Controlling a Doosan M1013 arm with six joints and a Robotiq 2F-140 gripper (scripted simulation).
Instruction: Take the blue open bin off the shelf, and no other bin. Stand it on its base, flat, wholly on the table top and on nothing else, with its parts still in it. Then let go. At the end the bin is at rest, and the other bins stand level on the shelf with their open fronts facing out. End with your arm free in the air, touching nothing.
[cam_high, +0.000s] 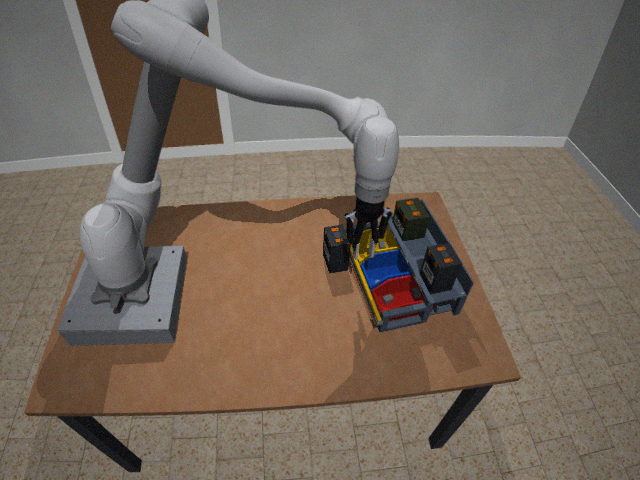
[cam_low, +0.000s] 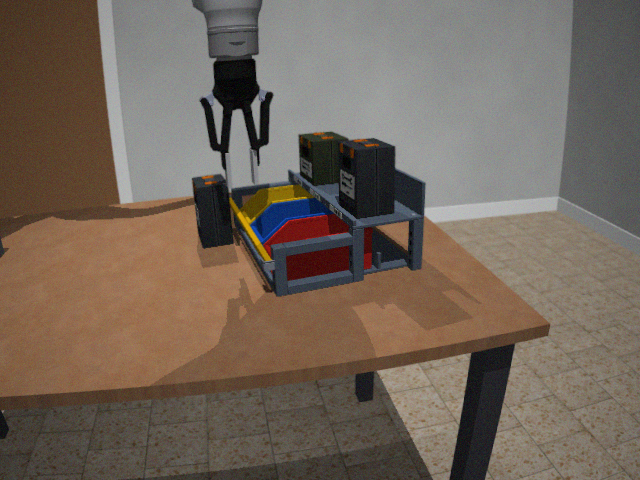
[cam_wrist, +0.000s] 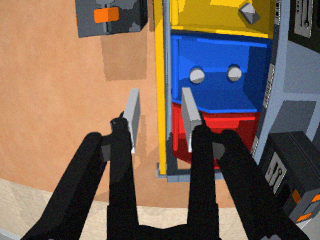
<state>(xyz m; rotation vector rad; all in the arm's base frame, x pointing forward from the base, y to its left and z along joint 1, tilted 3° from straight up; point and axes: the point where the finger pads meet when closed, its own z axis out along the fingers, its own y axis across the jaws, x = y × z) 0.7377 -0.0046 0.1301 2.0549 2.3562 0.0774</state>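
Now: hand 110 mm above the yellow strip. Round my hand: yellow bin: 90 mm ahead, 130 mm to the left, 130 mm below; then blue open bin: 100 mm ahead, 20 mm to the left, 130 mm below; then black box: 70 mm behind, 100 mm to the left, 110 mm below.
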